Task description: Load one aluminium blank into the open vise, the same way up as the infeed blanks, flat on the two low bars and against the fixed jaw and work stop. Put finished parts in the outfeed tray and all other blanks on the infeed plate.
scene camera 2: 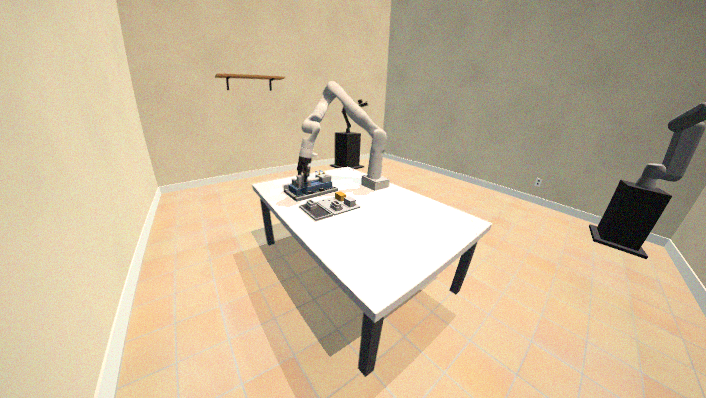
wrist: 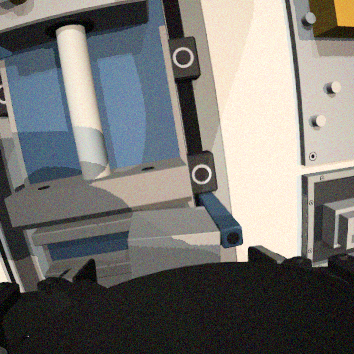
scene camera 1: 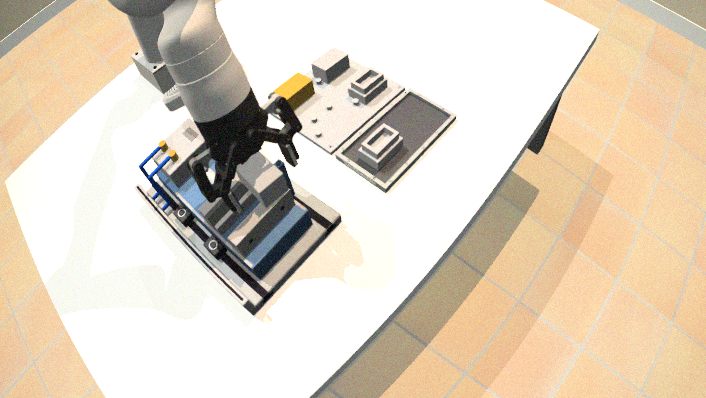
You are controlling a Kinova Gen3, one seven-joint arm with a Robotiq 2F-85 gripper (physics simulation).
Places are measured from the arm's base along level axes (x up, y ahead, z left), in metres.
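Pixels of known places: gripper, between the fingertips: (scene camera 2: 301, 180) (scene camera 1: 265, 186); arm's base, origin of its link: (scene camera 2: 373, 177).
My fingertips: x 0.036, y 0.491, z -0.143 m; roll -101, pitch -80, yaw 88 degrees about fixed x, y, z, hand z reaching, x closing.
Ahead of a thing's pixels: the offset from my fingertips to its top centre. "spot": to the spot under its first point.
The open vise @(dx +0.000, dy -0.085, dz -0.033 m) (scene camera 1: 281, 236) (wrist: 122, 95) holds a plain grey aluminium blank @(dx +0.033, dy -0.005, dz +0.001 m) (scene camera 1: 273, 188) (wrist: 175, 242) between its jaws. The blank is close beside the blue work stop (scene camera 1: 286, 176) (wrist: 219, 217); its underside and contact with the low bars and fixed jaw are hidden. My gripper (scene camera 1: 264, 182) (wrist: 172, 270) is open and empty above the vise, its fingertips apart on both sides of the blank. On the infeed plate @(dx -0.091, dy -0.086, dz +0.238 m) (scene camera 1: 345, 112) (wrist: 320, 60) are a grey block @(dx -0.055, dy -0.129, dz +0.288 m) (scene camera 1: 331, 66) (scene camera 2: 350, 202), a yellow block @(dx -0.055, dy -0.140, dz +0.198 m) (scene camera 1: 295, 90) (scene camera 2: 340, 195) and a stepped, pocketed part @(dx -0.056, dy -0.040, dz +0.279 m) (scene camera 1: 367, 90). A similar pocketed part @(dx -0.058, dy +0.052, dz +0.178 m) (scene camera 1: 381, 151) (scene camera 2: 311, 204) sits in the outfeed tray (scene camera 1: 425, 117) (wrist: 306, 225).
Blue bent tubes with gold caps @(spot: dx -0.004, dy -0.172, dz -0.066 m) (scene camera 1: 162, 167) rise at the vise's left side. The moving jaw (wrist: 102, 196) and its pale screw @(spot: dx -0.013, dy -0.111, dz -0.024 m) (wrist: 77, 80) show in the wrist view. Small pegs @(spot: dx -0.084, dy -0.069, dz +0.206 m) (scene camera 1: 329, 107) (wrist: 318, 121) stand on the infeed plate. The tray adjoins that plate.
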